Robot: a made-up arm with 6 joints.
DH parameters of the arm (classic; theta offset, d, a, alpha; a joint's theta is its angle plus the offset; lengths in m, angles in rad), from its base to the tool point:
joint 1: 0 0.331 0 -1.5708
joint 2: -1.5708 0 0.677 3.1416
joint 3: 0 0 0 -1.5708
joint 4: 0 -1.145 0 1.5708
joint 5: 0 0.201 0 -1.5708
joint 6: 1.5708 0 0 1.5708
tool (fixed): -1.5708 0 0 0
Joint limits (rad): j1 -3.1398..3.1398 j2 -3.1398..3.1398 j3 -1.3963..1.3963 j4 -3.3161..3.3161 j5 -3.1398..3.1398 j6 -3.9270..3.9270
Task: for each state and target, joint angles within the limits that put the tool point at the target. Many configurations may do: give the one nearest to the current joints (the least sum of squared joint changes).
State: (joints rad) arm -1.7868 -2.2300 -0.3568 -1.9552 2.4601 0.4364
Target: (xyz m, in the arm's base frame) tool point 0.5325 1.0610 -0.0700
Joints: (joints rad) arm -1.9639 -3.0567 0.0043 -2.0102 2.4601 0.4364
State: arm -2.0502 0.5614 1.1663 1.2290 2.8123 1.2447
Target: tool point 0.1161 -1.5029 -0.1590
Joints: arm -1.4529 1.1703 0.2978 1.2600 2.8123 1.2447
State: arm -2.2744 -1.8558 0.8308 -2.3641 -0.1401 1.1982
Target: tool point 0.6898 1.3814 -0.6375
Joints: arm -1.9097 -2.2781 1.3963 -2.8305 -0.1401 1.1982
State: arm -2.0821 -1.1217 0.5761 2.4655 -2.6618 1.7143
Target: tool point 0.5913 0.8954 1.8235
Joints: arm -2.0763 -0.6416 1.3813 2.0008 -2.6618 1.7143
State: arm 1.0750 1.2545 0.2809 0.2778 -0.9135 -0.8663
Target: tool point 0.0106 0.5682 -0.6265
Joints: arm 1.9034 1.2981 -0.4168 0.2337 -0.9135 -0.8663
